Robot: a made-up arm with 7 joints. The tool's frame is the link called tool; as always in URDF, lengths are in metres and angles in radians. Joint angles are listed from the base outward.
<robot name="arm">
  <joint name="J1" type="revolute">
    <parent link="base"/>
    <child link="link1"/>
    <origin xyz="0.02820 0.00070 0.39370"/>
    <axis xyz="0 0 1"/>
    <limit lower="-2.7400" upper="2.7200"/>
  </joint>
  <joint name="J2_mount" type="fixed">
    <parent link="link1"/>
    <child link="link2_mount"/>
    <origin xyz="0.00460 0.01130 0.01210"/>
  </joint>
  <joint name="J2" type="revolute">
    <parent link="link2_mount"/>
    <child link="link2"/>
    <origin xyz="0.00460 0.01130 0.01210" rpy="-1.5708 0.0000 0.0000"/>
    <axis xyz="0 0 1"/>
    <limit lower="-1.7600" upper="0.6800"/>
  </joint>
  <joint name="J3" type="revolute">
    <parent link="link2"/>
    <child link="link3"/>
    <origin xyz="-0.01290 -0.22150 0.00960" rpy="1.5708 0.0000 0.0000"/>
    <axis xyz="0 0 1"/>
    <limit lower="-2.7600" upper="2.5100"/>
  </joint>
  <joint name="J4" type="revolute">
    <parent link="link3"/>
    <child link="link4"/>
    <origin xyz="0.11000 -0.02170 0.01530" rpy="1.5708 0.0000 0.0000"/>
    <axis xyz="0 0 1"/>
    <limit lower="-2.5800" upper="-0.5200"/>
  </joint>
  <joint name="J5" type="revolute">
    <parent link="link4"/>
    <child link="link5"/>
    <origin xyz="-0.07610 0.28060 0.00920" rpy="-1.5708 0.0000 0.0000"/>
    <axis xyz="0 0 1"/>
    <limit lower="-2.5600" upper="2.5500"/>
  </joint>
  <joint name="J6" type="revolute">
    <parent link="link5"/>
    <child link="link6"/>
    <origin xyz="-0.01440 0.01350 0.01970" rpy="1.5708 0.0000 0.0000"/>
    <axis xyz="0 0 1"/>
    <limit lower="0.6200" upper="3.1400"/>
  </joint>
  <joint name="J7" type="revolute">
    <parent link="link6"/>
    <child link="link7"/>
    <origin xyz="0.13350 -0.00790 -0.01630" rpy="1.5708 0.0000 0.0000"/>
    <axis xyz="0 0 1"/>
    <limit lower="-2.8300" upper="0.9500"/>
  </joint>
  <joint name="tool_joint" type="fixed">
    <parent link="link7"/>
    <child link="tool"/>
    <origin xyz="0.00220 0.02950 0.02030" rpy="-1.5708 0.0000 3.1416"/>
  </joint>
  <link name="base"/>
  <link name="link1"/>
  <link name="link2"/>
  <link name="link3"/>
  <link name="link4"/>
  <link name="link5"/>
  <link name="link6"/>
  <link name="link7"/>
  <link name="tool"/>
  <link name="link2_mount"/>
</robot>
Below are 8 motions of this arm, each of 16 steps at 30 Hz.
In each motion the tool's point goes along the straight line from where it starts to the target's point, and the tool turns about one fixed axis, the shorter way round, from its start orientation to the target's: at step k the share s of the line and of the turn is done. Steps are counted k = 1, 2, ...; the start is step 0. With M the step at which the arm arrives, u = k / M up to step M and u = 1 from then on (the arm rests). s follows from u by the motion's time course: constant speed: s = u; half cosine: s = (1 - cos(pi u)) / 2; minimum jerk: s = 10 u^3 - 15 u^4 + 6 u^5.
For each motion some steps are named. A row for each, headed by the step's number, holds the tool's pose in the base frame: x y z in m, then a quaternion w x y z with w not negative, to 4 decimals.
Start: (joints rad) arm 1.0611 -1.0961 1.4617 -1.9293 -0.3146 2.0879 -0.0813
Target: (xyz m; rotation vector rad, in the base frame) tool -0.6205 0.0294 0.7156 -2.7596 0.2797 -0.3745
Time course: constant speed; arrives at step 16
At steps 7, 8, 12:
7: -0.5859 0.1028 0.6318 0.0224 -0.9870 0.1446 -0.0658
8: -0.5897 0.0947 0.6411 0.0390 -0.9867 0.1397 -0.0732
12: -0.6051 0.0620 0.6783 0.1050 -0.9819 0.1194 -0.1028

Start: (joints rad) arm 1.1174 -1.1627 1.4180 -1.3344 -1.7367 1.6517 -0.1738
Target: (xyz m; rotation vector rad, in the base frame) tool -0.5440 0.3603 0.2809 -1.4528 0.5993 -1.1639
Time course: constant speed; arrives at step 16
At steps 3, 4, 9, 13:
3: -0.5942 0.0199 0.6000 0.6145 -0.7378 0.2198 -0.1727
4: -0.5903 0.0461 0.5754 0.6128 -0.7315 0.2234 -0.1987
9: -0.5710 0.1770 0.4527 0.5979 -0.6921 0.2393 -0.3259
13: -0.5556 0.2817 0.3545 0.5781 -0.6515 0.2489 -0.4235

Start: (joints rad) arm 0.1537 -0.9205 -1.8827 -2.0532 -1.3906 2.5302 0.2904
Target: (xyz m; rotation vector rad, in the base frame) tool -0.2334 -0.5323 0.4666 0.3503 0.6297 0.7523
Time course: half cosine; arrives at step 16
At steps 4, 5, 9, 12, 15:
4: -0.0838 -0.4943 0.4265 0.5662 0.2841 0.6530 0.4151
5: -0.0971 -0.4976 0.4300 0.5995 0.2761 0.6269 0.4140
9: -0.1629 -0.5144 0.4477 0.7471 0.2292 0.4812 0.3973
12: -0.2077 -0.5258 0.4597 0.8286 0.1910 0.3688 0.3755
15: -0.2317 -0.5319 0.4661 0.8650 0.1689 0.3053 0.3605

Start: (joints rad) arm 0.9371 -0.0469 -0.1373 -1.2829 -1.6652 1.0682 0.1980
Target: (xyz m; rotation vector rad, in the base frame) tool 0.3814 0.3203 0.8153 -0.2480 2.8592 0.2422
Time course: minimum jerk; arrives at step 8
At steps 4, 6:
4: 0.3857 0.2929 0.8415 0.1927 -0.1081 0.9719 0.0816
6: 0.3823 0.3146 0.8207 0.1433 -0.0901 0.9821 0.0830

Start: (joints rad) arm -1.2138 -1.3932 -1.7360 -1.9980 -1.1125 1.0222 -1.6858
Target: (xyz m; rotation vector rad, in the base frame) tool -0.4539 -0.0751 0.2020 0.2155 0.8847 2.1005
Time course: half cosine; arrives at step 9
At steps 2, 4, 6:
2: -0.4207 -0.0723 0.2346 0.4285 -0.0152 0.4258 0.7968
4: -0.4318 -0.0732 0.2236 0.4242 0.0187 0.4018 0.8113
6: -0.4445 -0.0743 0.2112 0.4184 0.0572 0.3735 0.8260

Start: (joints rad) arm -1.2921 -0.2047 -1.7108 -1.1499 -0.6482 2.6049 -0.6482
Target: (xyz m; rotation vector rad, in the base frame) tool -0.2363 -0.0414 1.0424 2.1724 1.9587 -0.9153
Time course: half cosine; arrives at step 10
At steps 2, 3, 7, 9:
2: -0.3548 0.0074 0.9727 0.1918 0.7426 0.6171 -0.1762
3: -0.3404 0.0015 0.9812 0.1733 0.7399 0.6211 -0.1916
7: -0.2633 -0.0303 1.0265 0.0737 0.7187 0.6359 -0.2714
9: -0.2395 -0.0401 1.0405 0.0425 0.7096 0.6384 -0.2952

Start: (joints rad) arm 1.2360 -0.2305 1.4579 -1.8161 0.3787 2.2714 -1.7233
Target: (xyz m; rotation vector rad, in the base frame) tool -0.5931 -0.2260 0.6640 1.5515 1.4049 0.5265
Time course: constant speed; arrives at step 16
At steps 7, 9, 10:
7: -0.5623 0.0261 0.7031 0.4555 0.6755 0.5280 0.2396
9: -0.5691 -0.0299 0.6944 0.4594 0.6665 0.5384 0.2342
10: -0.5725 -0.0579 0.6901 0.4613 0.6619 0.5436 0.2315

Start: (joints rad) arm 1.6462 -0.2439 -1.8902 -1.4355 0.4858 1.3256 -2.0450
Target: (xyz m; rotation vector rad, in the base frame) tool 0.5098 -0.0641 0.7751 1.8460 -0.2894 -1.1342
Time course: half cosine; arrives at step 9
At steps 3, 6, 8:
3: 0.5329 -0.1545 0.7330 0.3683 0.7410 -0.2025 -0.5238
6: 0.5175 -0.0942 0.7611 0.4303 0.7486 -0.1462 -0.4828
8: 0.5107 -0.0677 0.7734 0.4564 0.7498 -0.1210 -0.4635

